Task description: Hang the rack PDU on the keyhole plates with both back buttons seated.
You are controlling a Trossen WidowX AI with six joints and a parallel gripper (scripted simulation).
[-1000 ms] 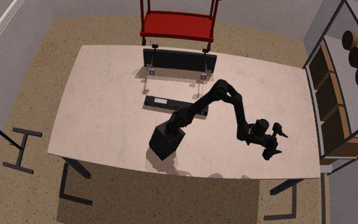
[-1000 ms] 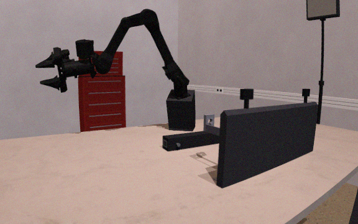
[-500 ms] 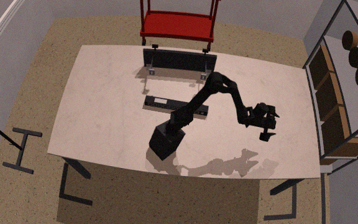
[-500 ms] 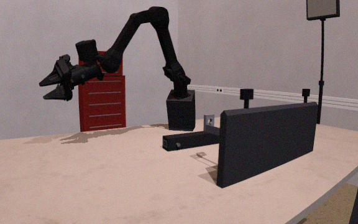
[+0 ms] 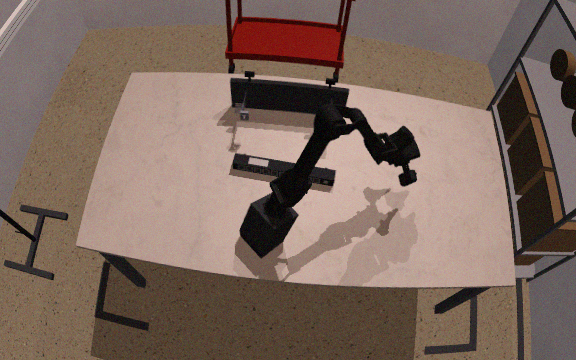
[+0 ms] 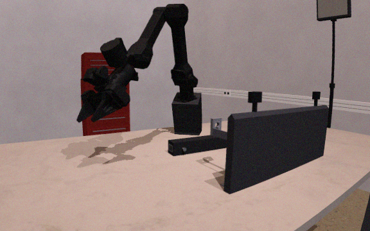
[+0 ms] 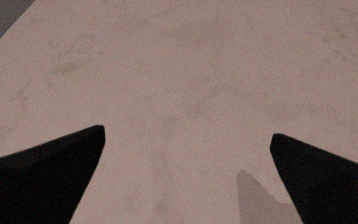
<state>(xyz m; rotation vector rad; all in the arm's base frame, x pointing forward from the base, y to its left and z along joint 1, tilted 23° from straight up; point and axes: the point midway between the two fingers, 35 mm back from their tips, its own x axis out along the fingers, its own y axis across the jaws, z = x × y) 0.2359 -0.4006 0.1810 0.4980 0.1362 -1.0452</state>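
Now: the rack PDU 20 mm behind my hand, 410 mm to the left of it and 130 mm below it. The rest, counted from my hand: upright panel (260 mm ahead, 450 mm to the left, 80 mm below).
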